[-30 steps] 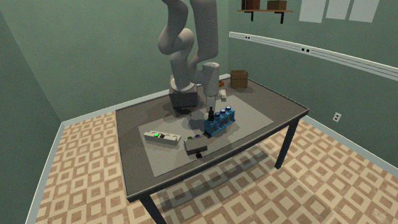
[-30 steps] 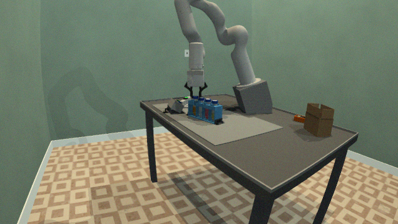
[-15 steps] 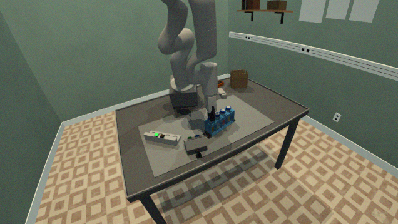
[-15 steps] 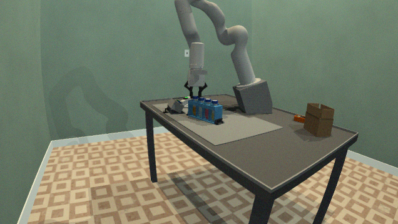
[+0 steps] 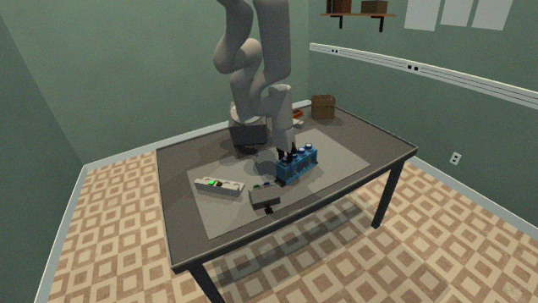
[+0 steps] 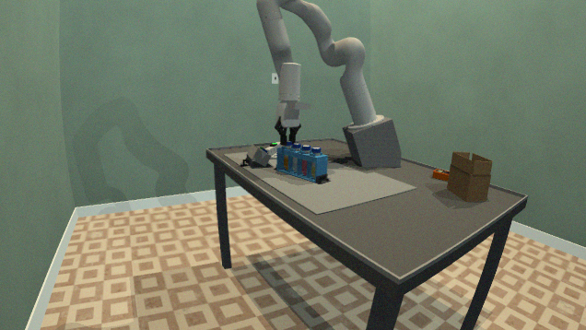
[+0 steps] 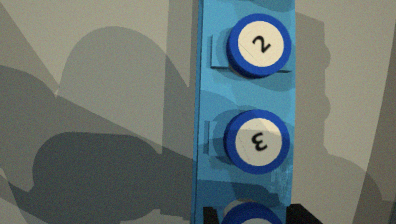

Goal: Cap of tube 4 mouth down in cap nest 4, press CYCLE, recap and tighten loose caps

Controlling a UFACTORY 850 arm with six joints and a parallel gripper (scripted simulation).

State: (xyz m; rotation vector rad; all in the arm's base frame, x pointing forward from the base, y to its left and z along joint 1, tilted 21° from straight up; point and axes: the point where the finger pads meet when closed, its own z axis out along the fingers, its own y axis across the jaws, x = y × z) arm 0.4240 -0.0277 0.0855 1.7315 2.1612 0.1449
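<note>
Now: hand 10 mm above the blue cap marked 4. Also, from my hand: blue key: 30 mm ahead, 120 mm to the right, 60 mm below; then green key: 20 mm ahead, 170 mm to the right, 60 mm below; then grey key housing: 40 mm ahead, 150 mm to the right, 80 mm below.
</note>
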